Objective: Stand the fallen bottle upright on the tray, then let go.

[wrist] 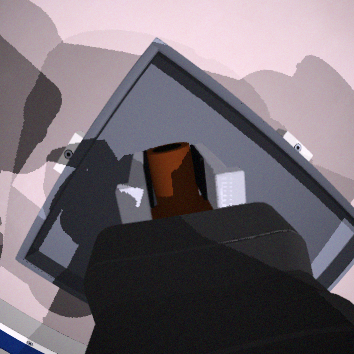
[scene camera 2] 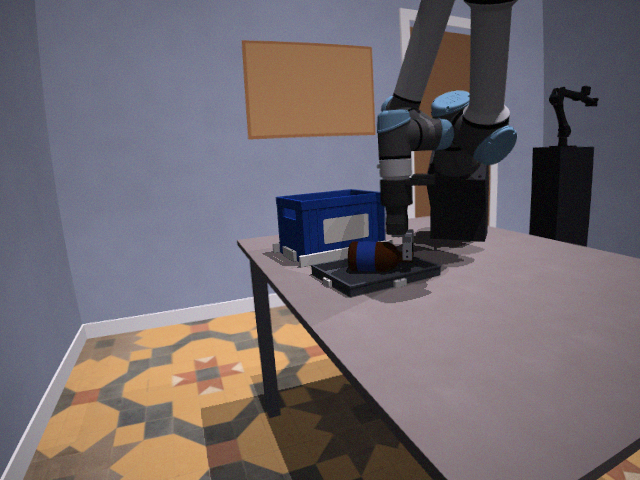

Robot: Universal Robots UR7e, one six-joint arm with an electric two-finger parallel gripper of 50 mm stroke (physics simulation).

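Frame: origin at the arm's base, x back, y up, z left, level; centimetres.
Seen in the pictures: gripper, between the fingertips: (wrist: 170,164) (scene camera 2: 408,258); arm's base, origin of its link: (scene camera 2: 457,160).
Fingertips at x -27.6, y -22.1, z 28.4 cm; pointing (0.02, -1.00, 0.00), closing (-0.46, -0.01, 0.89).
Note:
Offsets run from my fingertips to a thing's top centre. "pt": to the spot under its first point. Level surfaces: height alone.
A brown bottle {dx -6.1, dy +4.0, dz -2.6 cm} (scene camera 2: 385,257) (wrist: 169,177) with a blue band lies on its side on the dark grey tray {dx -8.1, dy -1.4, dz -1.3 cm} (scene camera 2: 351,291) (wrist: 134,82). In the scene view its base end points left and its neck end points right, behind the finger. My gripper (scene camera 2: 407,246) (wrist: 170,164) points down and is shut on the bottle's neck, with one finger pad on each side of it. In the wrist view the bottle's mouth shows just beyond the fingertips. The bottle's body is hidden there by the gripper's housing.
A blue crate {dx -14.1, dy +13.6, dz -28.7 cm} (scene camera 2: 305,227) stands on the table {dy -3.9 cm} (scene camera 2: 491,335) behind the tray, with white brackets at its foot. A white strip {pt dx -18.6, dy -2.0, dz -16.0 cm} (scene camera 2: 323,256) lies between crate and tray. Small white clips {dx -5.0, dy -2.4, dz +8.2 cm} (scene camera 2: 400,282) (wrist: 298,147) sit at the tray's edges.

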